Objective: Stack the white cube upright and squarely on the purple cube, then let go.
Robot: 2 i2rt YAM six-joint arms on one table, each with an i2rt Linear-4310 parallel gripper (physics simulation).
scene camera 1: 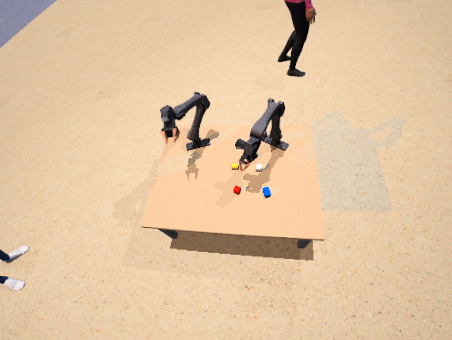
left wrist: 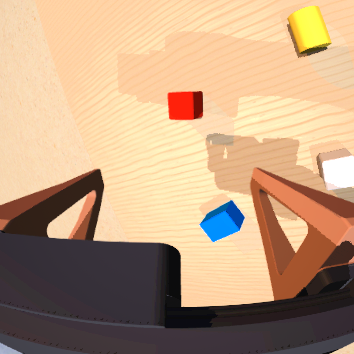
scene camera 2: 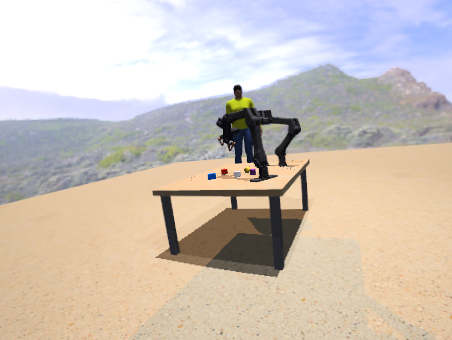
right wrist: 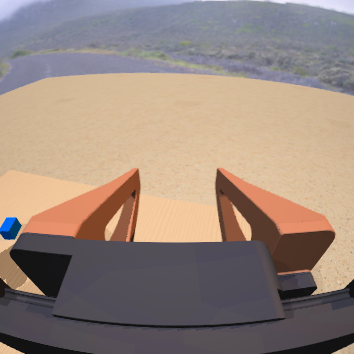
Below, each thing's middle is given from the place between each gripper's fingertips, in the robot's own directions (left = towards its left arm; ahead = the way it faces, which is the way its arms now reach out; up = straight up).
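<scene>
My left gripper is 19 cm above the yellow cube (left wrist: 309,31), and it's 8 cm to the left of it and 12 cm past it. The blue cube (left wrist: 225,219) is 19 cm below that left gripper, 8 cm ahead of it and 14 cm to the left of it. Going by its middle, the blue cube is nearer to my left gripper than to my right hand.
My right hand, meanwhile, is 38 cm above the yellow cube, 34 cm to the right of it and 7 cm past it. As for the blue cube, that's 38 cm below my right hand, 57 cm to the left of it and 14 cm ahead of it.
</scene>
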